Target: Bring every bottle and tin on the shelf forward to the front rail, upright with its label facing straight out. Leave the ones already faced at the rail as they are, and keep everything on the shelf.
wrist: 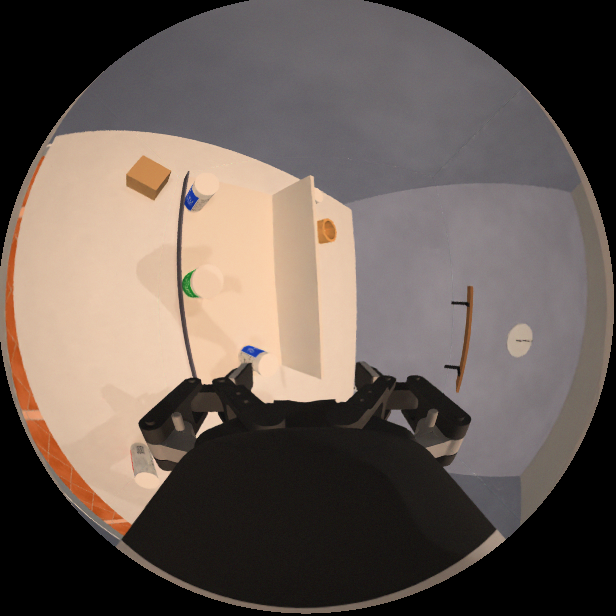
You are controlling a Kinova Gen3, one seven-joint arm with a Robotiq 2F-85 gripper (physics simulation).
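Observation:
The view is rotated, so the shelf's dark front rail (pixel 182 275) runs top to bottom. A white bottle with a blue label (pixel 198 192) and a white bottle with a green label (pixel 201 282) stand touching the rail. A third white bottle with a blue label (pixel 255 359) sits back from the rail, close to the cream back panel (pixel 295 275). A grey-labelled tin (pixel 143 462) shows at lower left, partly hidden by my gripper's body. My gripper (pixel 304 379) is open and empty, with its left fingertip right beside the third bottle.
A brown box (pixel 148 176) lies on the far side of the rail. An orange-brown ring-shaped object (pixel 326 231) sits behind the back panel. On the grey wall are a wooden handle (pixel 465 339) and a round white disc (pixel 520 340). An orange tiled band (pixel 22 344) runs along the left edge.

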